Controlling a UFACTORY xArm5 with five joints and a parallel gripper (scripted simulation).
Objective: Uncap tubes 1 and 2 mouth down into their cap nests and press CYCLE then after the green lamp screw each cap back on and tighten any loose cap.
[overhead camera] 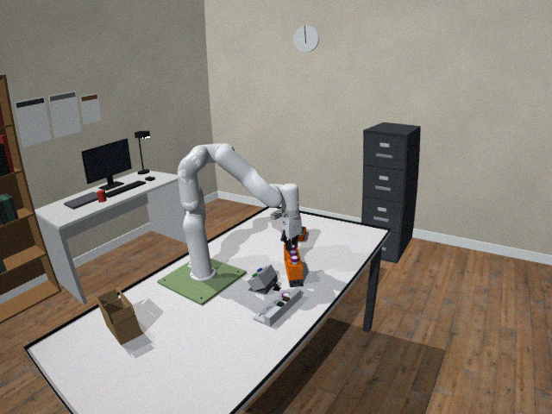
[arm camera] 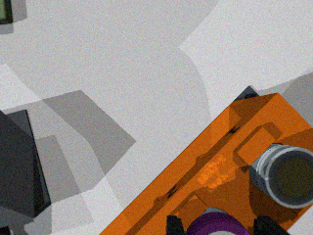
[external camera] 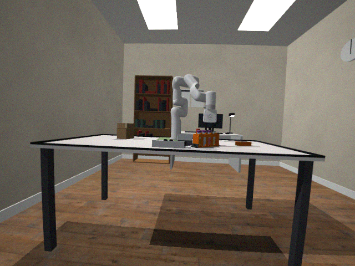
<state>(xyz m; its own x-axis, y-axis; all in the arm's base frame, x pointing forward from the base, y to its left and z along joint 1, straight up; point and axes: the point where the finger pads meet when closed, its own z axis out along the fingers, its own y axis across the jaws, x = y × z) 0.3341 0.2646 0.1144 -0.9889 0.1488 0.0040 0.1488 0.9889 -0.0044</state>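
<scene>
The purple cap marked 2 is 10 mm below my hand. From my hand the other things lie so: grey key housing: 50 mm behind, 190 mm to the right, 80 mm below; cap 4: 60 mm ahead, 80 mm to the right, 20 mm below; blue cycle key: 70 mm behind, 170 mm to the right, 60 mm below.
</scene>
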